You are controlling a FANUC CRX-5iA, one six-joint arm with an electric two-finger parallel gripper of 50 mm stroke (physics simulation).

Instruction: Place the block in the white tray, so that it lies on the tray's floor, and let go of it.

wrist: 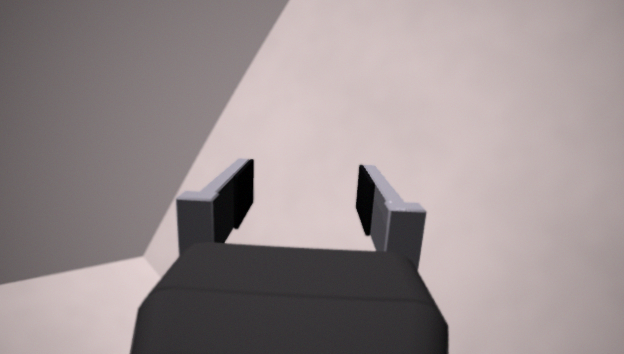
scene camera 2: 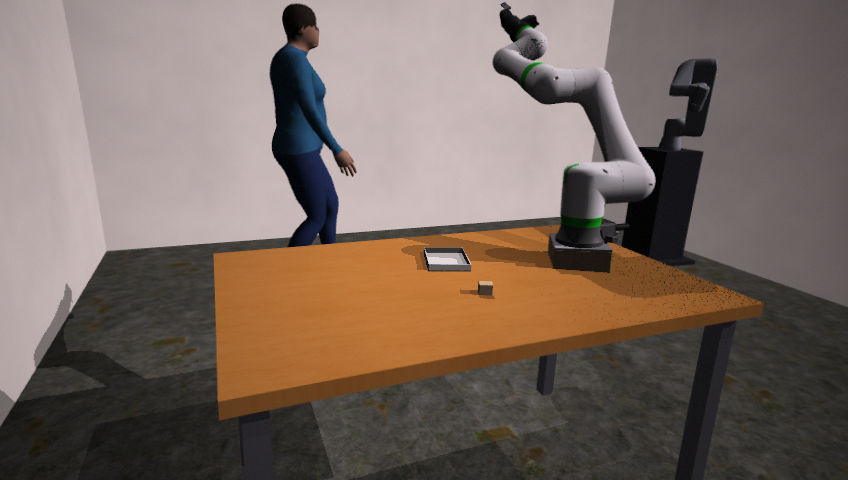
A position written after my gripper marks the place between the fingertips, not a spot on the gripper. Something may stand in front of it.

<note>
I see my gripper (wrist: 305,183) and a white tray (scene camera 2: 437,258).
The wrist view misses the white tray: it is out of frame.
</note>
